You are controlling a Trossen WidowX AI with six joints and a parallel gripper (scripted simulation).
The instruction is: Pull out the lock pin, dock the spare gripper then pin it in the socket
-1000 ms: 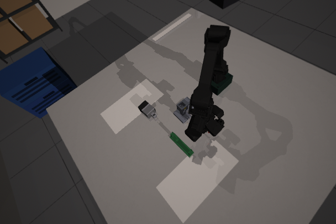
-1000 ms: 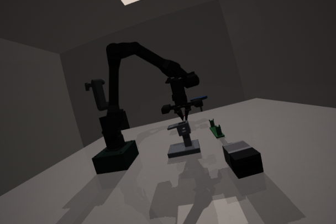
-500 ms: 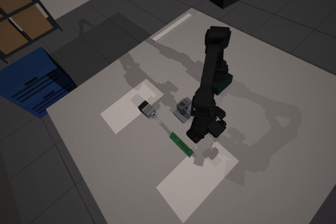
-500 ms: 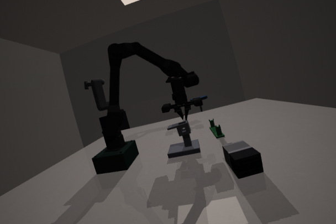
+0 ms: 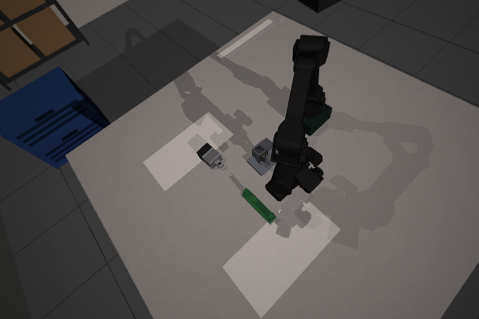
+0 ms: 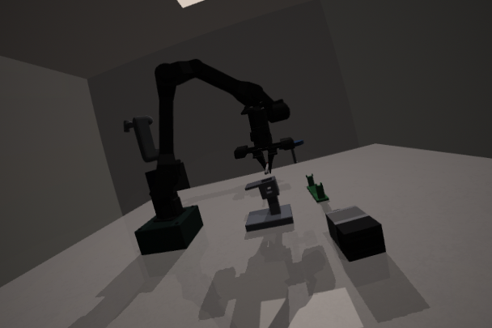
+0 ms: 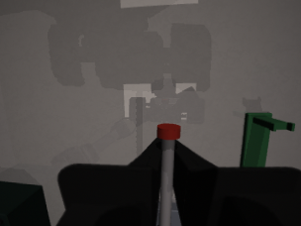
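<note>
Right now the green stand is 130 mm ahead of my gripper tip, 60 mm below it and 30 mm to the right of it. Round my gripper tip: spare gripper (290 mm to the right, 180 mm ahead, 60 mm below); grey mount (170 mm to the right, 30 mm below, 20 mm ahead).
</note>
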